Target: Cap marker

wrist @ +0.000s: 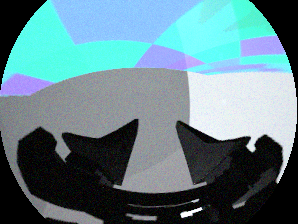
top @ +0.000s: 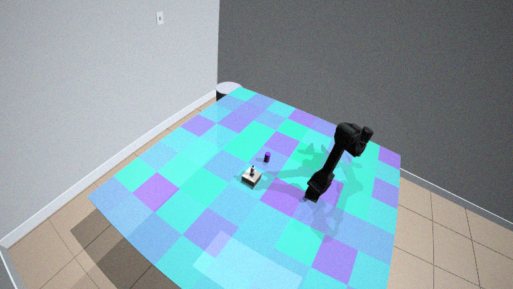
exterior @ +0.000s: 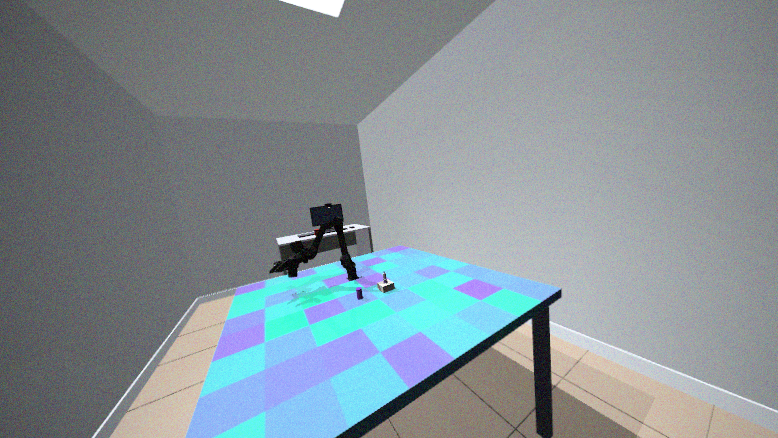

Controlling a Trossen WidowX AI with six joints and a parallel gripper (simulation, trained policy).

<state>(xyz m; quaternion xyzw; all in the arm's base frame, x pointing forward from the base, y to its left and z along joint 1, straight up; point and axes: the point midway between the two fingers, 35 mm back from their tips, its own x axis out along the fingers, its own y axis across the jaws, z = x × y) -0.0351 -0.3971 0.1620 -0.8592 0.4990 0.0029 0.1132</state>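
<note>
Right now the purple cap is 360 mm to the left of my gripper tip, 310 mm ahead of it and 130 mm below it. The rest, counted from my gripper tip: pale holder block: 510 mm to the left, 310 mm ahead, 140 mm below.
</note>
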